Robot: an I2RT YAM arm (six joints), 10 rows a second.
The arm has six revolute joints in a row. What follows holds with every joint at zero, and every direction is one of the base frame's. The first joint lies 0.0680 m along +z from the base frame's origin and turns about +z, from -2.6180 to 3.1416 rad. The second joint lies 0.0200 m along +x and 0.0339 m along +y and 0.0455 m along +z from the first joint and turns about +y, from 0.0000 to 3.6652 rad. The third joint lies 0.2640 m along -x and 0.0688 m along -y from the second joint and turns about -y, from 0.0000 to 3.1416 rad. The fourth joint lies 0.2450 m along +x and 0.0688 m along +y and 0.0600 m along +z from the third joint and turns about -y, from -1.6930 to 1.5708 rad. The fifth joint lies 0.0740 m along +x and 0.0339 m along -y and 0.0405 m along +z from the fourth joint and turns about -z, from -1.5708 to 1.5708 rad. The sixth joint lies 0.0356 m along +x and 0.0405 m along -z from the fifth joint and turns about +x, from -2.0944 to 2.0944 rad. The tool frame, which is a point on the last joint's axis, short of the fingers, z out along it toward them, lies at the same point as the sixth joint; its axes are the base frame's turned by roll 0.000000, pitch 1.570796 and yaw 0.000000 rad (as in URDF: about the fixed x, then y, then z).
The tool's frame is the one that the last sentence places.
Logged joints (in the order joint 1, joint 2, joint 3, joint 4, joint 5, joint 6), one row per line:
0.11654, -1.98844, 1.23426, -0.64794, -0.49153, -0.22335
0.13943, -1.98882, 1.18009, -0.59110, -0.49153, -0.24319
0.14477, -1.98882, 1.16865, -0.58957, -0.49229, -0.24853
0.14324, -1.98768, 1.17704, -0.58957, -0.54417, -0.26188
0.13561, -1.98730, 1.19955, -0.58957, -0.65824, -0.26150
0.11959, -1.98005, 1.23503, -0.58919, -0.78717, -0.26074
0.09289, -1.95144, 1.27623, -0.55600, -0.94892, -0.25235
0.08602, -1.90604, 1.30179, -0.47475, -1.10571, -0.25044
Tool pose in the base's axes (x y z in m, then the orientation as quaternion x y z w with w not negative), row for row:
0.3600, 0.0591, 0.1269, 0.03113, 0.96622, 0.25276, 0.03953
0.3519, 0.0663, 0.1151, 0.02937, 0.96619, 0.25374, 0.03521
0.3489, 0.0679, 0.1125, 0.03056, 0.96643, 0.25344, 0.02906
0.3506, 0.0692, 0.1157, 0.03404, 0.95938, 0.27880, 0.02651
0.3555, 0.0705, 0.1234, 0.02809, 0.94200, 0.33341, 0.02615
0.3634, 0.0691, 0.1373, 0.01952, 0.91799, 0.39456, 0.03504
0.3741, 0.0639, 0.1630, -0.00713, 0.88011, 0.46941, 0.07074
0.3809, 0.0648, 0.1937, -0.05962, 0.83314, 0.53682, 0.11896
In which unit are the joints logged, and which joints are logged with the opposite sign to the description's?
The joints are logged in radians. Opposite sign: joint 2, joint 6.
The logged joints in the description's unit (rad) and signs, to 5 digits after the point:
0.11654, 1.98844, 1.23426, -0.64794, -0.49153, 0.22335
0.13943, 1.98882, 1.18009, -0.59110, -0.49153, 0.24319
0.14477, 1.98882, 1.16865, -0.58957, -0.49229, 0.24853
0.14324, 1.98768, 1.17704, -0.58957, -0.54417, 0.26188
0.13561, 1.98730, 1.19955, -0.58957, -0.65824, 0.26150
0.11959, 1.98005, 1.23503, -0.58919, -0.78717, 0.26074
0.09289, 1.95144, 1.27623, -0.55600, -0.94892, 0.25235
0.08602, 1.90604, 1.30179, -0.47475, -1.10571, 0.25044

